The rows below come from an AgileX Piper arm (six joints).
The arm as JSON. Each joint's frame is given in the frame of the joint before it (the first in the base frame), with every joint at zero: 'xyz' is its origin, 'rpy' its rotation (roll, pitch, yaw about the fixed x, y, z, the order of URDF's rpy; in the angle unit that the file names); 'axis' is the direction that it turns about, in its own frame. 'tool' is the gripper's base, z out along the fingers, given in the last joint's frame.
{
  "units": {
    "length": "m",
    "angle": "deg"
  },
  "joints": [
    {
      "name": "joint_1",
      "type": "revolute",
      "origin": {
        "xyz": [
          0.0,
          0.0,
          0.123
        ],
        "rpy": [
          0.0,
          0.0,
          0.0
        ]
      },
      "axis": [
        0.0,
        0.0,
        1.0
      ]
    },
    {
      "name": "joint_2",
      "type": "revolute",
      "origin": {
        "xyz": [
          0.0,
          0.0,
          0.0
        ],
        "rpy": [
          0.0,
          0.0,
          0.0
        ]
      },
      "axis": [
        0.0,
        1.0,
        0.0
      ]
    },
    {
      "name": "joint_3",
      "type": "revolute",
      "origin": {
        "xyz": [
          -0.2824,
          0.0,
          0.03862
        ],
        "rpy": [
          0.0,
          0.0,
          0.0
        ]
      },
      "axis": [
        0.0,
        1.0,
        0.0
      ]
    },
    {
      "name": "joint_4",
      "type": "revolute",
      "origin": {
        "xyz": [
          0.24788,
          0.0,
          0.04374
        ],
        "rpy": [
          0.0,
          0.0,
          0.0
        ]
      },
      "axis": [
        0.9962,
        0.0,
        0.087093
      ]
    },
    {
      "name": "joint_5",
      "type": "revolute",
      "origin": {
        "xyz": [
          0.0,
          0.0,
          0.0
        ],
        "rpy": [
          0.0,
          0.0,
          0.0
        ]
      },
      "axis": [
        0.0,
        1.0,
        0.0
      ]
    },
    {
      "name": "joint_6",
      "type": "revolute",
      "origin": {
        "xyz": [
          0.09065,
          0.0,
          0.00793
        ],
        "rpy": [
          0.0,
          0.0,
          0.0
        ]
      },
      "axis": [
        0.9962,
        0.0,
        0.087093
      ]
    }
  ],
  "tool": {
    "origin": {
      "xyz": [
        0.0,
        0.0,
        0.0
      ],
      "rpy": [
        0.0,
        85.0,
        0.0
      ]
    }
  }
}
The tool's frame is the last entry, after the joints.
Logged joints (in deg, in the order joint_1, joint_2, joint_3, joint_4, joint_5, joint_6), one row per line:
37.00, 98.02, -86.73, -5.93, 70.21, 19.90
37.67, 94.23, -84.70, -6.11, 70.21, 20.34
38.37, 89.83, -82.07, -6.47, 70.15, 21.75
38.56, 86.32, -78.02, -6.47, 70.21, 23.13
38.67, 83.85, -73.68, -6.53, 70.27, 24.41
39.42, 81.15, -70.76, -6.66, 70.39, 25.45
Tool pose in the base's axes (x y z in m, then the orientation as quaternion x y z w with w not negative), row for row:
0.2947, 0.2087, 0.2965, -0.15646, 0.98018, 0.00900, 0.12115
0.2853, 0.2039, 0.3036, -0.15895, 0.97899, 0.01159, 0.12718
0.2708, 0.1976, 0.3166, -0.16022, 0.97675, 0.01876, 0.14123
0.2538, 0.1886, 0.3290, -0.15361, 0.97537, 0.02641, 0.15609
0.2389, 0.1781, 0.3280, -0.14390, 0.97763, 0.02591, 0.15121
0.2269, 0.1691, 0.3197, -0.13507, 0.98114, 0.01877, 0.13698
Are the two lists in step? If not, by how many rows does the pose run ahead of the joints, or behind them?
The pose runs 1 row behind the joints: the pose in row i belongs to the joints in row i - 1.
